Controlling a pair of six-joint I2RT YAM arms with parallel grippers.
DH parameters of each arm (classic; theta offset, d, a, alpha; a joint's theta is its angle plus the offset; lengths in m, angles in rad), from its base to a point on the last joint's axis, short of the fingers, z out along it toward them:
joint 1: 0 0.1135 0.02 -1.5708
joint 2: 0 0 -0.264 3.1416
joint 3: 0.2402 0 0.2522 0
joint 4: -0.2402 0 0.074 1.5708
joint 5: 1.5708 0 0 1.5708
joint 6: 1.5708 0.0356 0 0
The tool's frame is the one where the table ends.
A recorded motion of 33 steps. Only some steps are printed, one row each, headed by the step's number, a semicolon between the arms.
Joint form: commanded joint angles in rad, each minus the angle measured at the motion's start. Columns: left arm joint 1, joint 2, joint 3, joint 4, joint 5, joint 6; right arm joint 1, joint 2, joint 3, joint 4, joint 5, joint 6.
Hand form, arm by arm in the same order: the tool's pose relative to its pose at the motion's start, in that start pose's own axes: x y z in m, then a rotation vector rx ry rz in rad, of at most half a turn. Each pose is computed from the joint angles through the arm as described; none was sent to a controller.
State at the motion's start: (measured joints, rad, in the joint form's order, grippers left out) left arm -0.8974 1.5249 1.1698 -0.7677 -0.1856 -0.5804; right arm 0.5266 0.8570 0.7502 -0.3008 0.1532 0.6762
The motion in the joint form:
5: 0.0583 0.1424 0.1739 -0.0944 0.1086 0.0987; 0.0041 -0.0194 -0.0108 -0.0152 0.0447 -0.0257
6: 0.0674 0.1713 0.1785 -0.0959 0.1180 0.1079; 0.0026 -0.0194 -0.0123 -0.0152 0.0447 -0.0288
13: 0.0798 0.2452 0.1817 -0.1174 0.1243 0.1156; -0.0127 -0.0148 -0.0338 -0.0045 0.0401 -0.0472
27: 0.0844 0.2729 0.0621 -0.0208 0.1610 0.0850; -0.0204 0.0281 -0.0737 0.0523 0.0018 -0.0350
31: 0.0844 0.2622 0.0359 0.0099 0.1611 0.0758; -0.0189 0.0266 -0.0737 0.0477 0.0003 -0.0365
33: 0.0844 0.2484 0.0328 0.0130 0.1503 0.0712; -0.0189 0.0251 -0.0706 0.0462 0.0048 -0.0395
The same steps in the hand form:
5: -0.0326 -0.0050 0.0131 0.0381 0.1028 0.0540; 0.0019 -0.0032 -0.0034 0.0361 -0.0203 -0.0285
6: -0.0336 -0.0041 0.0225 0.0309 0.1288 0.0574; 0.0021 -0.0037 -0.0032 0.0382 -0.0199 -0.0312
13: -0.0300 -0.0018 0.0474 -0.0111 0.2114 0.0631; 0.0057 -0.0094 0.0010 0.0557 -0.0123 -0.0461
27: -0.0069 0.0060 0.0786 -0.0084 0.2729 0.0292; 0.0156 -0.0149 0.0156 0.0468 0.0273 -0.0341
31: -0.0038 0.0074 0.0799 -0.0022 0.2597 0.0187; 0.0161 -0.0148 0.0152 0.0463 0.0314 -0.0367
33: -0.0048 0.0080 0.0762 -0.0054 0.2424 0.0141; 0.0151 -0.0144 0.0145 0.0480 0.0263 -0.0393

